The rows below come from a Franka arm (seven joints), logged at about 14 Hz.
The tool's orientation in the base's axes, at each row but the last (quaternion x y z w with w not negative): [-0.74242 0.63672 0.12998 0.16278]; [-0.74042 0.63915 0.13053 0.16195]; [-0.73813 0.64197 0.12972 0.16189]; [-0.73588 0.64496 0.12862 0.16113]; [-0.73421 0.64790 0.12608 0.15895]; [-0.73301 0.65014 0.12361 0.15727]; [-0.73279 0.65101 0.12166 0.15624]
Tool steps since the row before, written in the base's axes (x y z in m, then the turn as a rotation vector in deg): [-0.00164 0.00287 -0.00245 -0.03 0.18 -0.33]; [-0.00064 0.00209 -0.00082 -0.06 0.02 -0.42]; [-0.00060 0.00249 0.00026 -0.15 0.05 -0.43]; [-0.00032 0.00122 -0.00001 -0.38 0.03 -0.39]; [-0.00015 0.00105 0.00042 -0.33 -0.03 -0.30]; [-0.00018 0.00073 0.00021 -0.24 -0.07 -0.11]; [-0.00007 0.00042 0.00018 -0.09 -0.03 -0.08]
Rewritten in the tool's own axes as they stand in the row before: [-0.00187 0.00142 0.00338 -0.04 0.03 0.37]; [-0.00166 0.00042 0.00159 0.14 0.09 0.39]; [-0.00244 0.00027 0.00076 0.11 0.17 0.41]; [-0.00115 0.00018 0.00049 0.08 0.40 0.36]; [-0.00114 0.00000 0.00003 0.10 0.35 0.26]; [-0.00077 0.00009 0.00009 0.08 0.25 0.07]; [-0.00046 0.00001 0.00000 0.05 0.10 0.06]
